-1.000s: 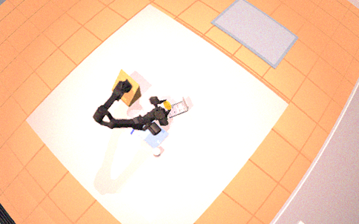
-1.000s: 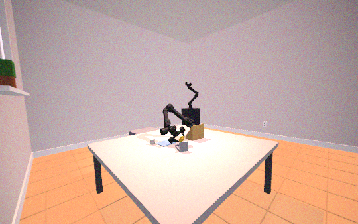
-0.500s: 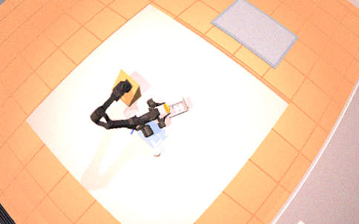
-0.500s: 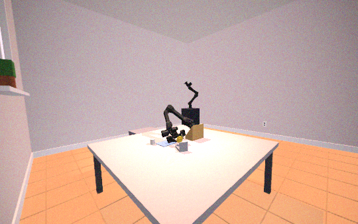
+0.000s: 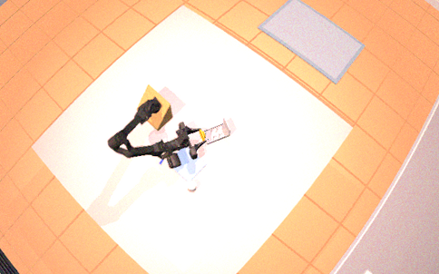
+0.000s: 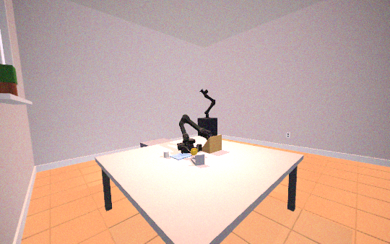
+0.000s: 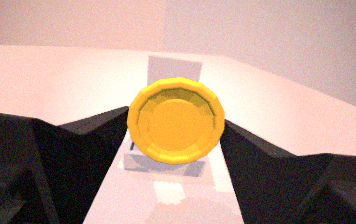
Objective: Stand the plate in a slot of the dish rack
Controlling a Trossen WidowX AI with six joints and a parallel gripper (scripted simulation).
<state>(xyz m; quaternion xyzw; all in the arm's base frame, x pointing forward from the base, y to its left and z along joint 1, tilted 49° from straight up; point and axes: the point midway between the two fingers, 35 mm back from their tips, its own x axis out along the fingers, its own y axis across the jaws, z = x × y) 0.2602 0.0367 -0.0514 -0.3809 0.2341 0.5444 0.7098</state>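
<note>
Now: the dish rack 20 mm ahead of my gripper tip, 60 mm to the left of it and 40 mm below it. The rest, counted from my gripper tip: yellow plate (10 mm to the right); light blue mat (40 mm ahead, 150 mm to the right, 60 mm below); blue spoon (60 mm behind, 210 mm to the right, 60 mm below).
</note>
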